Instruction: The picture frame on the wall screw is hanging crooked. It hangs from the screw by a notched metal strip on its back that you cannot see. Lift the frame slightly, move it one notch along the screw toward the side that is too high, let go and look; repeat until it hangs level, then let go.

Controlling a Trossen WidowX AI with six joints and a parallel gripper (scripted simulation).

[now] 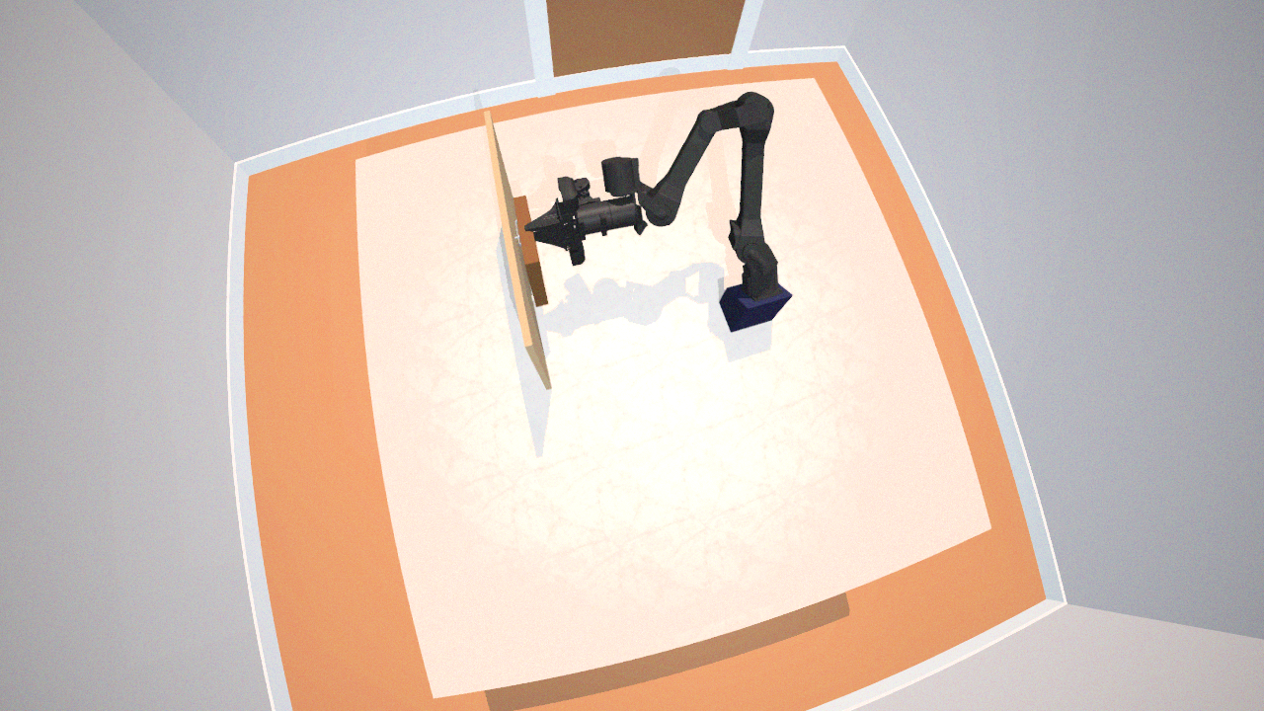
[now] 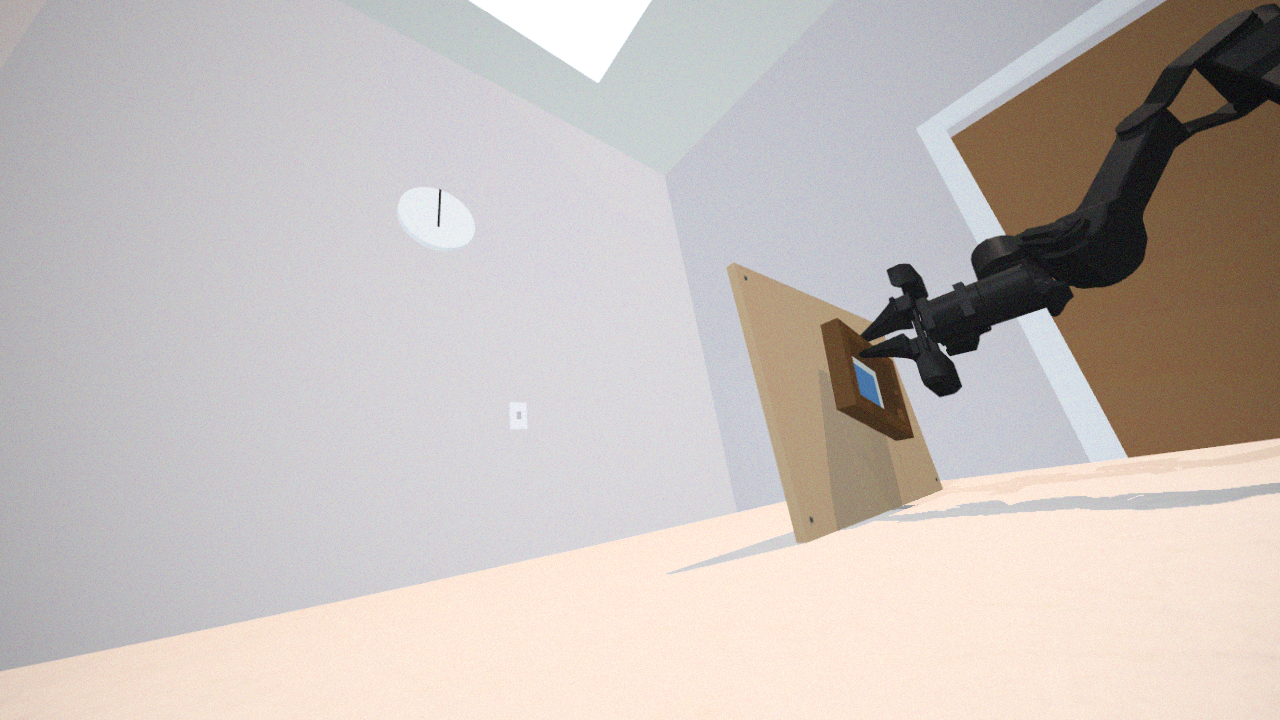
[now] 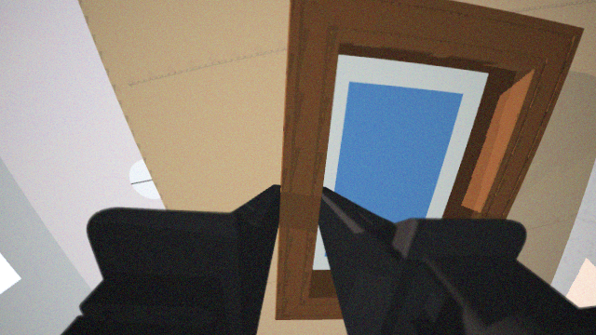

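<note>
My gripper tip is now 50 mm above the brown wooden picture frame, 10 mm to the right of it and 10 mm short of it. The rest, counted from my gripper tip: tan wall board (70 mm below, 20 mm ahead).
</note>
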